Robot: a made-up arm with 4 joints. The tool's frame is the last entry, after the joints.
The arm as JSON. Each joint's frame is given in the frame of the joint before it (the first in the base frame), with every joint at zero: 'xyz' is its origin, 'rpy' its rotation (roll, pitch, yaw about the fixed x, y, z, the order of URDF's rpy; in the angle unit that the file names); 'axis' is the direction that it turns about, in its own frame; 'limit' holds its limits. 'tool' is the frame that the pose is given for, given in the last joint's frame.
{
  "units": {
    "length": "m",
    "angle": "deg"
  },
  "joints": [
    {
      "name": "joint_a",
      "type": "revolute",
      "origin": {
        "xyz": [
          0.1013,
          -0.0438,
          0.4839
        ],
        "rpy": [
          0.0,
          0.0,
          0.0
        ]
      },
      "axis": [
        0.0,
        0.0,
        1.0
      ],
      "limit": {
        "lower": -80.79,
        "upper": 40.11
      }
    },
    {
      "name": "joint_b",
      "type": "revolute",
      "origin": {
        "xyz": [
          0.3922,
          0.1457,
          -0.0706
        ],
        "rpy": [
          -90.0,
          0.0,
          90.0
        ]
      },
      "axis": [
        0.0,
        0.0,
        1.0
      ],
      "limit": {
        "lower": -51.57,
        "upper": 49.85
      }
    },
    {
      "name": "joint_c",
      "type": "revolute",
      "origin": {
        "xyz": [
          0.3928,
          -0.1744,
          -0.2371
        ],
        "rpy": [
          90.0,
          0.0,
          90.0
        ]
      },
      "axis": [
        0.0,
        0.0,
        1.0
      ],
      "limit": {
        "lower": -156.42,
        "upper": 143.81
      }
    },
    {
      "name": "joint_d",
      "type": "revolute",
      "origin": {
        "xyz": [
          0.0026,
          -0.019,
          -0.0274
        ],
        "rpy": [
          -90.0,
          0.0,
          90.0
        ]
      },
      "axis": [
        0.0,
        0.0,
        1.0
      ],
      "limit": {
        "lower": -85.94,
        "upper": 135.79
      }
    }
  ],
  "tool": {
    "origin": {
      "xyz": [
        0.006,
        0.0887,
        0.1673
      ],
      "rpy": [
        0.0,
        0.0,
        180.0
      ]
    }
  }
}
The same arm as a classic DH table. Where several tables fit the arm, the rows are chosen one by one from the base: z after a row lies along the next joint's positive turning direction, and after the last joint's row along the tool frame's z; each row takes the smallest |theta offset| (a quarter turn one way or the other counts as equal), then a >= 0, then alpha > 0; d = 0 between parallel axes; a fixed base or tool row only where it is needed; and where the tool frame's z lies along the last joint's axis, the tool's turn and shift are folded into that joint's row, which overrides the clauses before.
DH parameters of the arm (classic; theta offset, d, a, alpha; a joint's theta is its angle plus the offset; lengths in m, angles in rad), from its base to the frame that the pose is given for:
base (fixed): -0.4081 0 0.1104 0
joint_a: -1.1627 0.4133 -0.1457 1.5708
joint_b: 1.5708 -0.6293 0.1744 -1.5708
joint_c: 1.5708 0.3654 0.019 1.5708
joint_d: 1.5033 0 -0.0889 0
tool (fixed): -1.5033 0.1647 0 0
Joint limits (rad, base to tool): -1.4101..0.7001 -0.9001..0.87 -2.73..2.51 -1.4999..2.37

